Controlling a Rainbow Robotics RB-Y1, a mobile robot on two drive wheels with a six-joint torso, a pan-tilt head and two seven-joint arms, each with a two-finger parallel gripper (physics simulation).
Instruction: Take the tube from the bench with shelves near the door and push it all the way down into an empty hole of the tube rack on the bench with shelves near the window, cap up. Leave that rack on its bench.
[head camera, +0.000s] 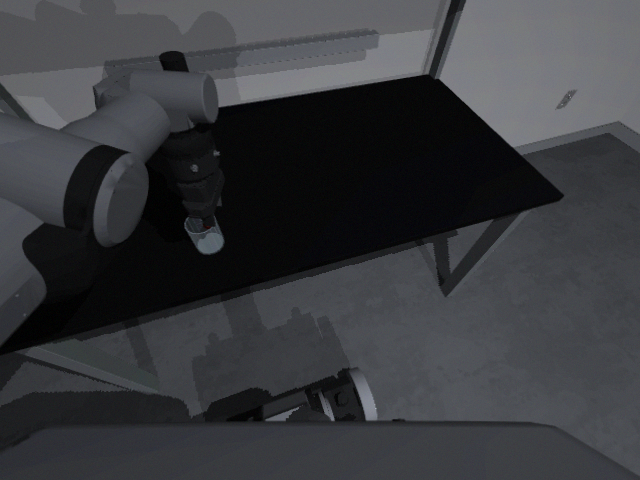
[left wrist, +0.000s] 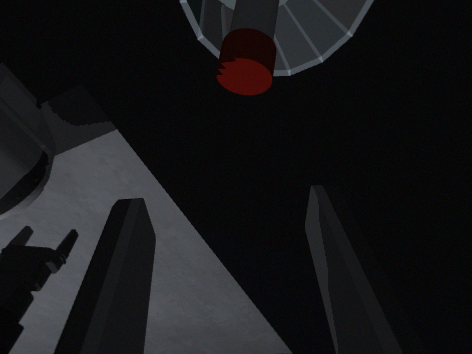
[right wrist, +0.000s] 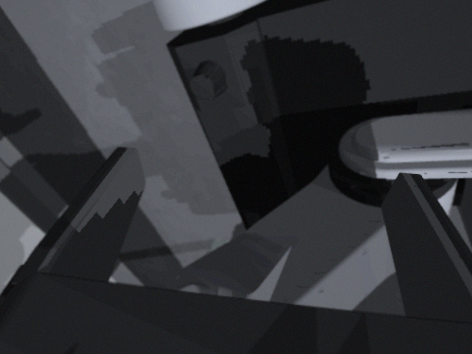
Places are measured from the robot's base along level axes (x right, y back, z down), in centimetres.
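Pixels of known places: left gripper, between the fingertips: (head camera: 214, 214) (left wrist: 229, 212); right gripper, between the fingertips: (left wrist: 52, 230) (right wrist: 263, 177).
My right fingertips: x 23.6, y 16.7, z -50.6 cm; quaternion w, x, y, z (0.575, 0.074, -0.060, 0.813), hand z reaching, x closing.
Note:
For each thing: its middle in the pictures, then the offset to it from my right fingertips. "*": a spot on its surface instead. Level surfaces: height alone.
- tube's red cap, middle of its body: (left wrist: 246, 63) (head camera: 207, 223) dx -30.2, dy -54.1, dz -35.7 cm
- dark tube, a spot on its surface: (left wrist: 255, 15) * dx -31.4, dy -55.0, dz -34.9 cm
- clear glass beaker, middle of its body: (head camera: 205, 233) dx -32.1, dy -56.2, dz -30.1 cm
- black bench, height of its surface: dz -25.6 cm
- grey floor, height of its surface: dz +50.6 cm
- bench leg, a spot on its surface: (head camera: 478, 258) * dx +63.1, dy -45.4, dz +12.7 cm
The tube's red cap (head camera: 207, 226) (left wrist: 245, 76) tops a dark tube (left wrist: 255, 15) that stands in a clear glass beaker (head camera: 210, 243) (left wrist: 320, 40) on the black bench (head camera: 351, 155) (left wrist: 240, 150). The beaker is near the bench's front edge. My left gripper (head camera: 205, 219) (left wrist: 229, 212) points down at the beaker in the head view. Its fingers are part open with nothing between them; in the left wrist view the cap lies beyond the fingertips, toward the top. My right gripper (right wrist: 263, 177) (left wrist: 52, 230) is wide open and empty, away from the bench top. The tube rack does not show.
The bench's front edge runs between the beaker and the grey floor (head camera: 465, 351). A bench leg (head camera: 478, 258) stands at the right. A wall (head camera: 542, 67) is behind the right end. My wheeled base (head camera: 364, 395) shows at the bottom, in front of the bench.

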